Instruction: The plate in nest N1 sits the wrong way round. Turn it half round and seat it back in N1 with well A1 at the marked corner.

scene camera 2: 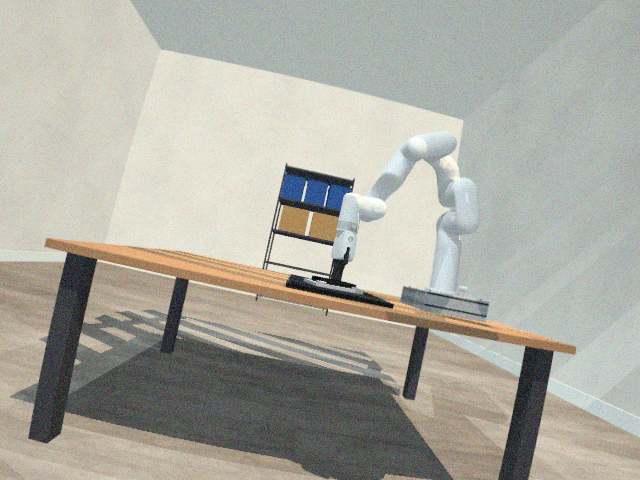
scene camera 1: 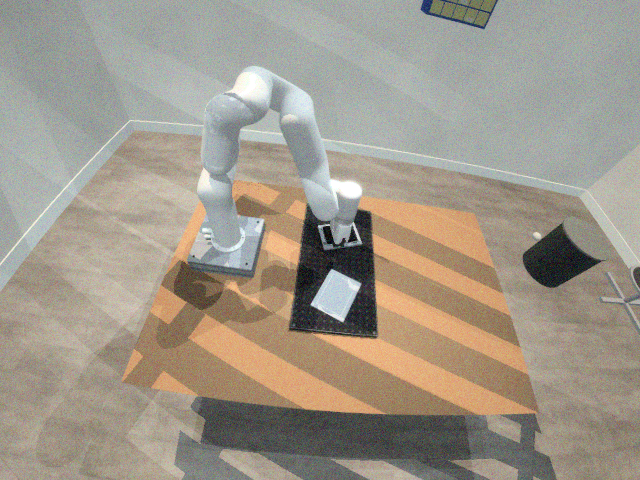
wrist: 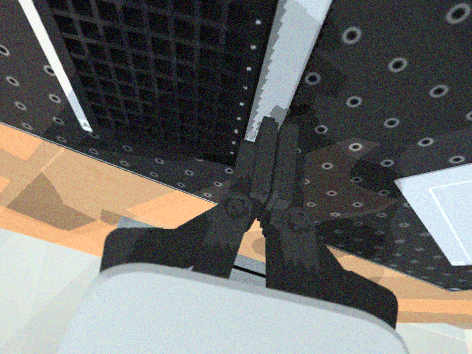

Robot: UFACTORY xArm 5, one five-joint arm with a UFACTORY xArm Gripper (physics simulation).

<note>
In view: my gripper (scene camera 2: 335, 280) and a black well plate (wrist: 185, 84).
My gripper also shows in the wrist view (wrist: 272, 138).
</note>
